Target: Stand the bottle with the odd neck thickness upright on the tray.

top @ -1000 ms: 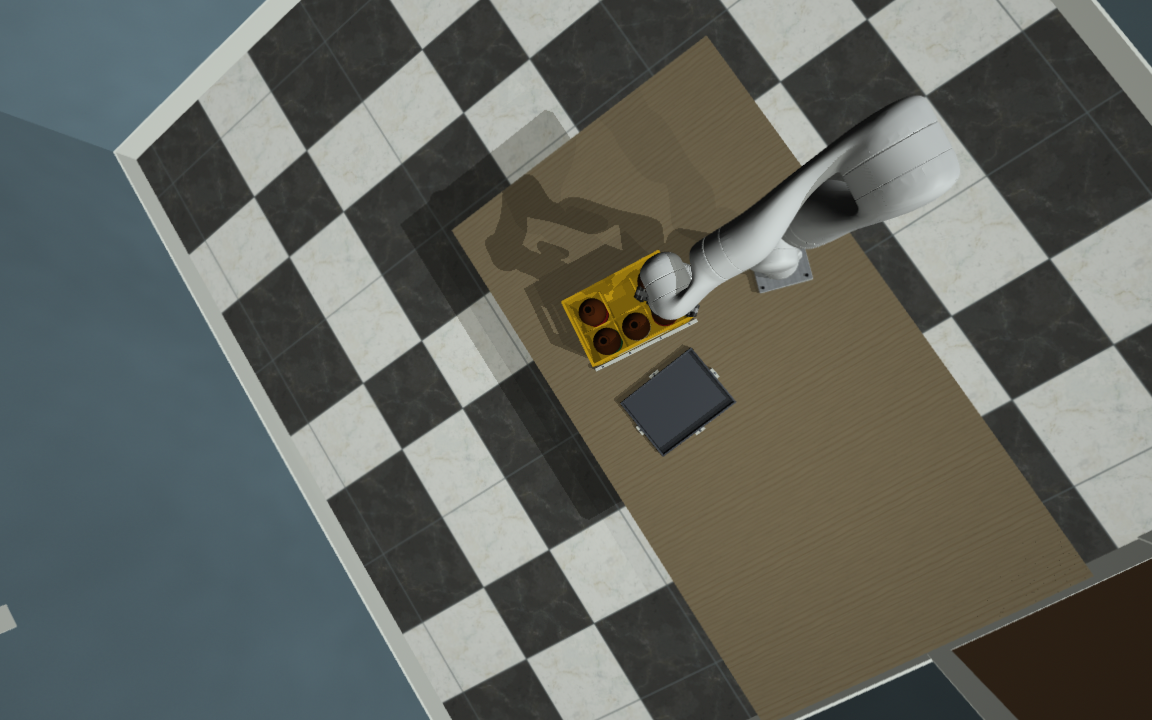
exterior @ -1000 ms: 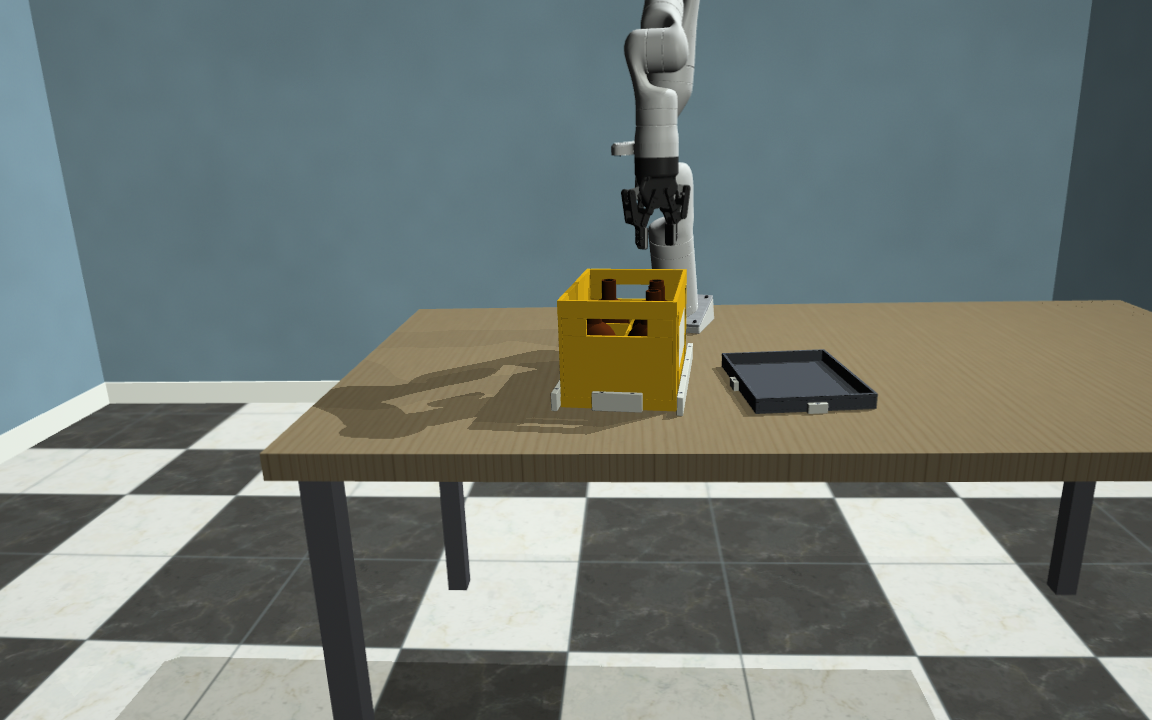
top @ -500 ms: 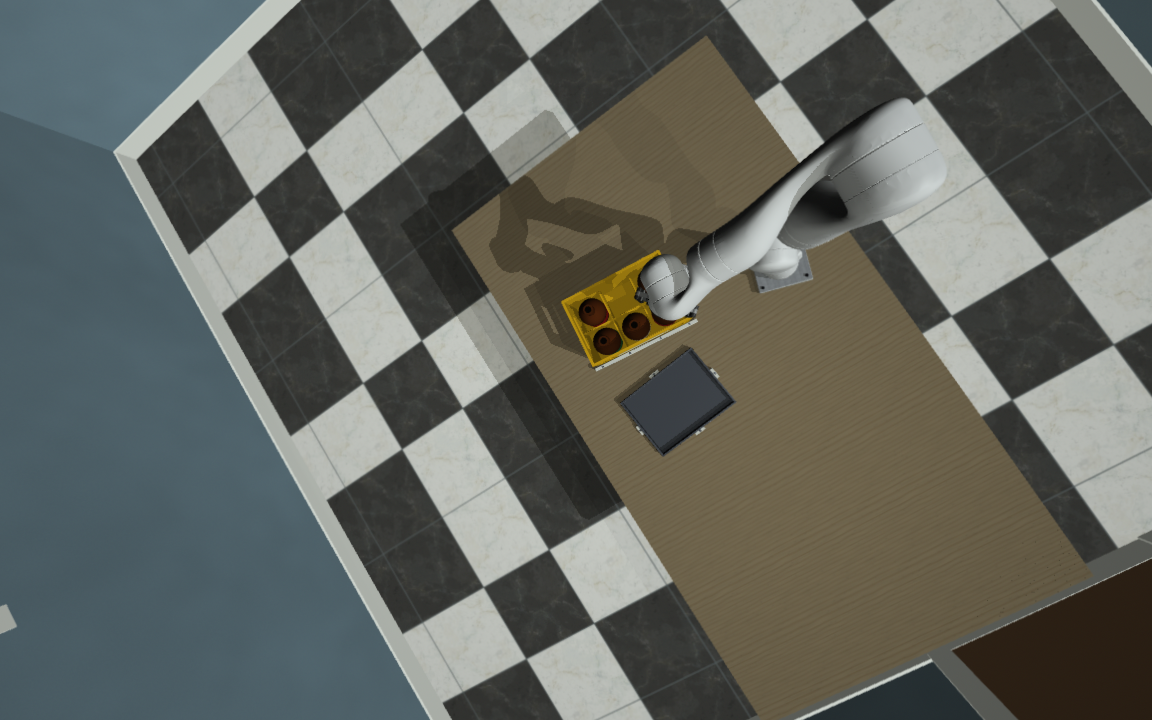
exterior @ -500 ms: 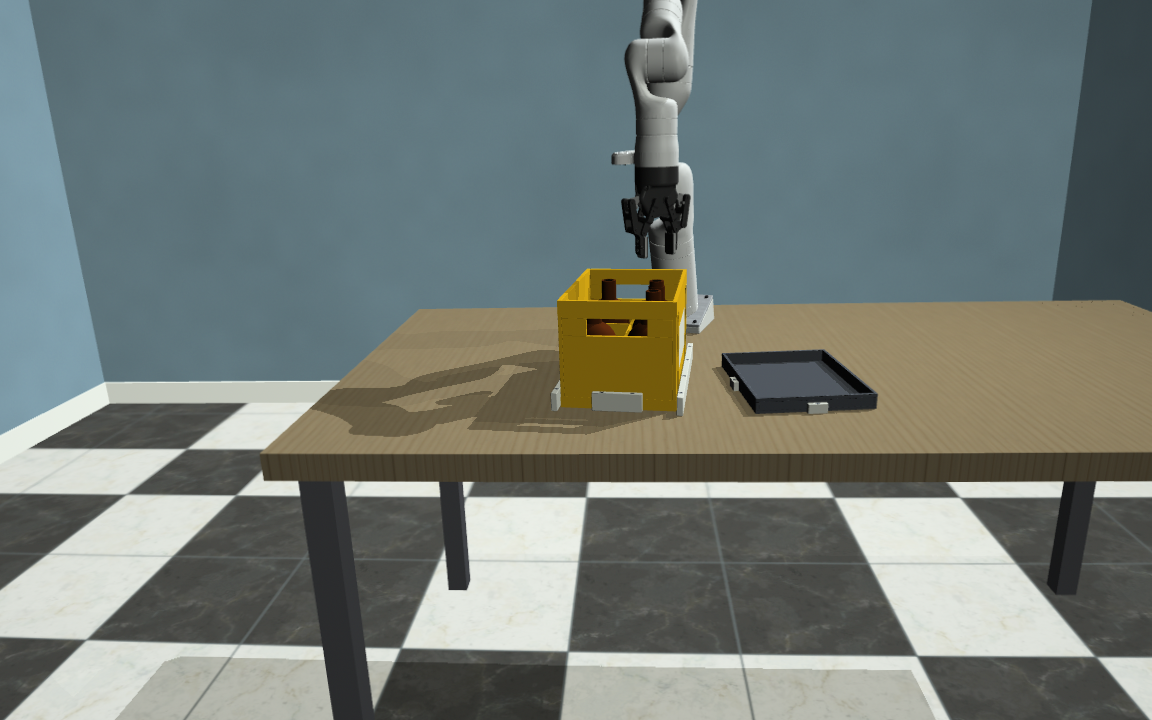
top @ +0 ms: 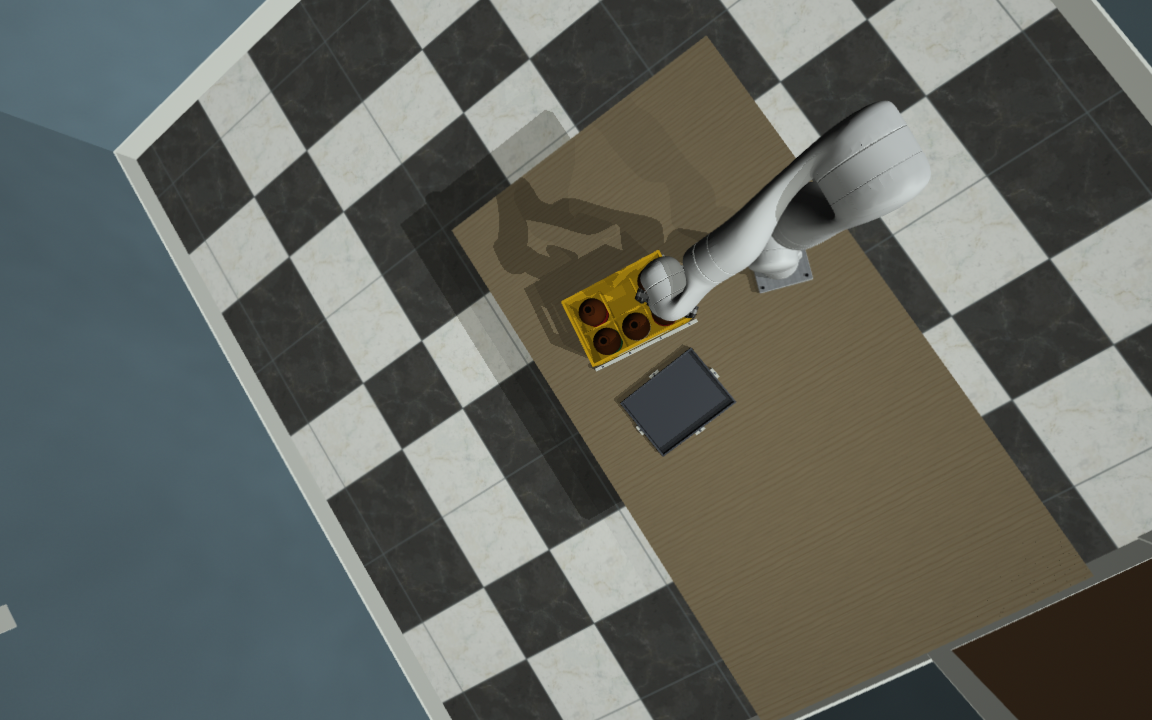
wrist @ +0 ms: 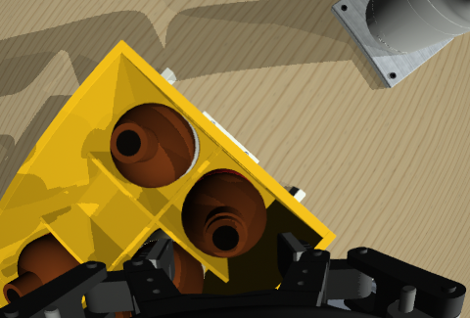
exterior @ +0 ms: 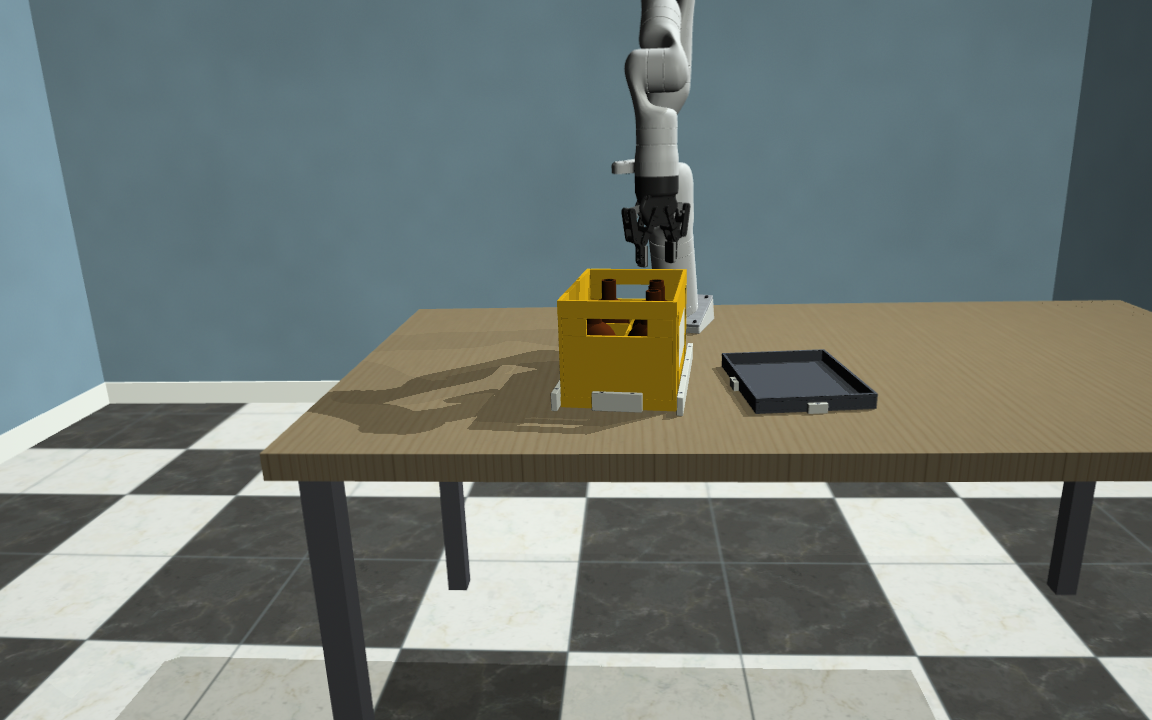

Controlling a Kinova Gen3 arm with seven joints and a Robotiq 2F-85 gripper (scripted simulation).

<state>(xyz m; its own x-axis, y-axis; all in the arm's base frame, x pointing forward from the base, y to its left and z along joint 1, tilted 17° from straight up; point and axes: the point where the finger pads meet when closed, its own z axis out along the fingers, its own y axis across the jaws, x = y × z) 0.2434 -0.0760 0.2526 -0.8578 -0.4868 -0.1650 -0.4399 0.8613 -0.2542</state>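
The brown bottle lies 120 mm below my hand. The rest, counted from my hand: yellow crate 70 mm ahead, 70 mm to the right, 120 mm below; dark tray 150 mm ahead, 200 mm to the left, 190 mm below.
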